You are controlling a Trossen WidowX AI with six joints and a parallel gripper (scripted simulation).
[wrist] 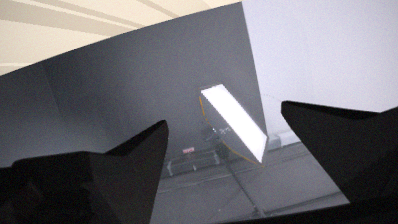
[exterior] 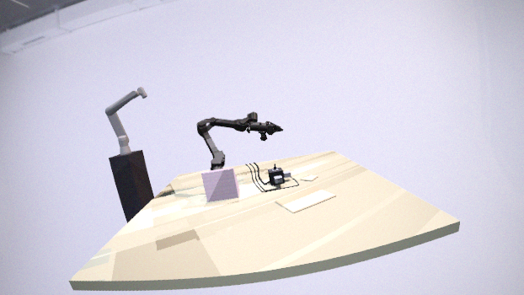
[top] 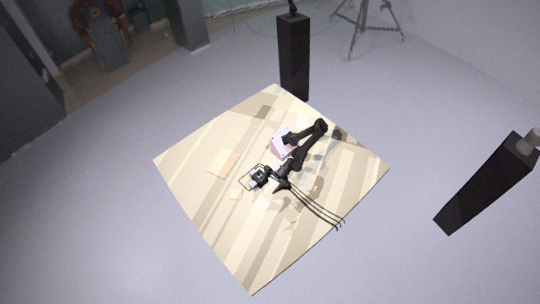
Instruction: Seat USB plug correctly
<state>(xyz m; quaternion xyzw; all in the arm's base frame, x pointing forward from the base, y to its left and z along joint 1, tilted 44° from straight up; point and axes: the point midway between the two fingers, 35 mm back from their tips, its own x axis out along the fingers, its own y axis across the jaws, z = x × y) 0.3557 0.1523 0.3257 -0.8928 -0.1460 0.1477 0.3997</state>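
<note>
The silver USB plug lies 220 mm to the right of my gripper tip, 180 mm below it and 60 mm behind it.
</note>
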